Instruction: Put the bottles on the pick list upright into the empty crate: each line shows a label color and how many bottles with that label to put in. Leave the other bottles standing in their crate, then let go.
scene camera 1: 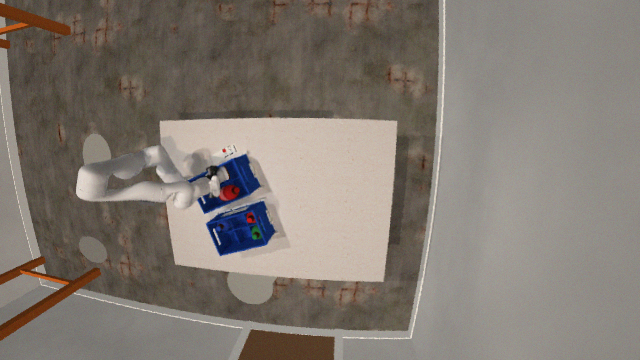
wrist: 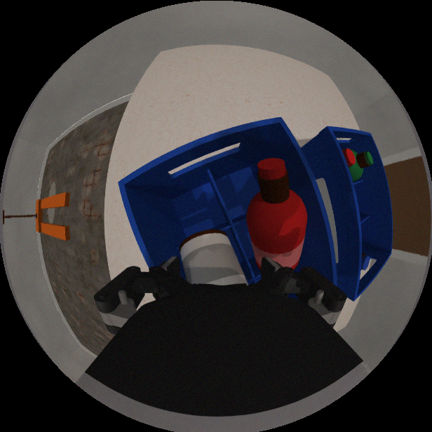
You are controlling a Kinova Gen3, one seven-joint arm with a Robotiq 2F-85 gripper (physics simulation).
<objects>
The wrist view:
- my gripper: 220, 266
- white bottle: 207, 256
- red bottle: 276, 217
</objects>
